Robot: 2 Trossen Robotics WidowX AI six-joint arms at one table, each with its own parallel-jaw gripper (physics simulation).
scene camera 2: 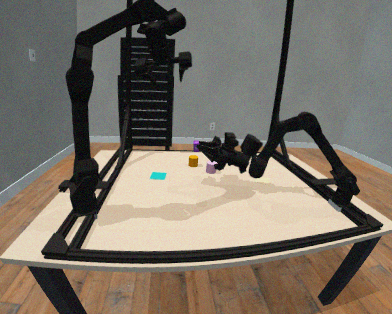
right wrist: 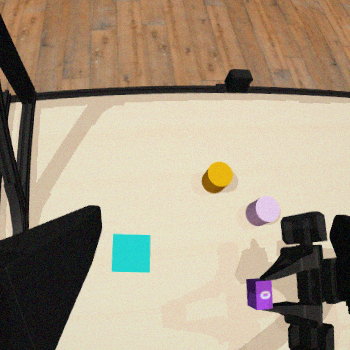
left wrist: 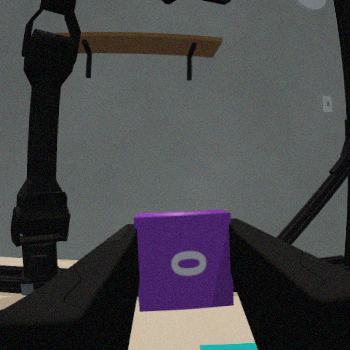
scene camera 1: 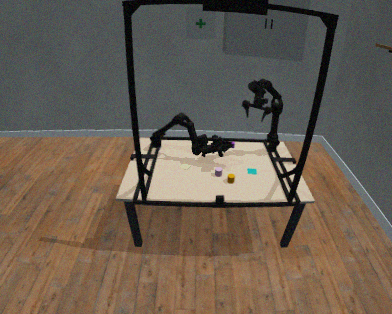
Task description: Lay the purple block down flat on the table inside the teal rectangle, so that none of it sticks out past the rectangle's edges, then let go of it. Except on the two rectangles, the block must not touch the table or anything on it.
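Frame: origin at the left arm's base, x ahead, y left, z up, level; millimetres.
Where they show: left gripper, fingertip midpoint: (scene camera 2: pixel 196 143) (right wrist: pixel 262 293) (left wrist: pixel 181 232) (scene camera 1: pixel 232 143); right gripper, fingertip midpoint: (scene camera 2: pixel 168 83) (right wrist: pixel 219 222) (scene camera 1: pixel 254 119); left arm's base, link origin: (scene camera 2: pixel 340 202) (scene camera 1: pixel 156 145); right arm's base, link origin: (scene camera 2: pixel 85 209) (left wrist: pixel 40 275) (scene camera 1: pixel 271 150).
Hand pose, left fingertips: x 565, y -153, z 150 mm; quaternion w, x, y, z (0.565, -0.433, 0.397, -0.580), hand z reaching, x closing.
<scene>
Each offset is from my left fingertips to the top centre of the thing. "pt": to the spot under its first point.
The purple block {dx +1, dy +0, dz +8 mm} (scene camera 1: pixel 232 144) (scene camera 2: pixel 196 146) (left wrist: pixel 184 265) (right wrist: pixel 259 294) is marked with a 0 and held in the air above the table. My left gripper (scene camera 1: pixel 229 145) (scene camera 2: pixel 200 146) (right wrist: pixel 262 293) is shut on it, one finger on each side. The flat teal rectangle {pt dx +151, dy -63, dz -168 mm} (scene camera 1: pixel 252 171) (scene camera 2: pixel 158 176) (right wrist: pixel 131 253) lies on the table, apart from the block; part of it shows at the bottom edge of the left wrist view (left wrist: pixel 227 347). My right gripper (scene camera 1: pixel 255 117) (scene camera 2: pixel 167 79) (right wrist: pixel 219 222) is open and empty, high above the table.
An orange cylinder {dx -1, dy -188, dz -124 mm} (scene camera 1: pixel 231 178) (scene camera 2: pixel 193 161) (right wrist: pixel 218 176) and a pale purple cylinder {dx -82, dy -126, dz -123 mm} (scene camera 1: pixel 218 172) (scene camera 2: pixel 210 167) (right wrist: pixel 265 210) stand near each other on the table. A faint pale yellow patch {pt dx -300, dy -74, dz -168 mm} (scene camera 1: pixel 186 167) (scene camera 2: pixel 265 180) lies on the table. Black frame posts (scene camera 1: pixel 131 100) rise around the table.
</scene>
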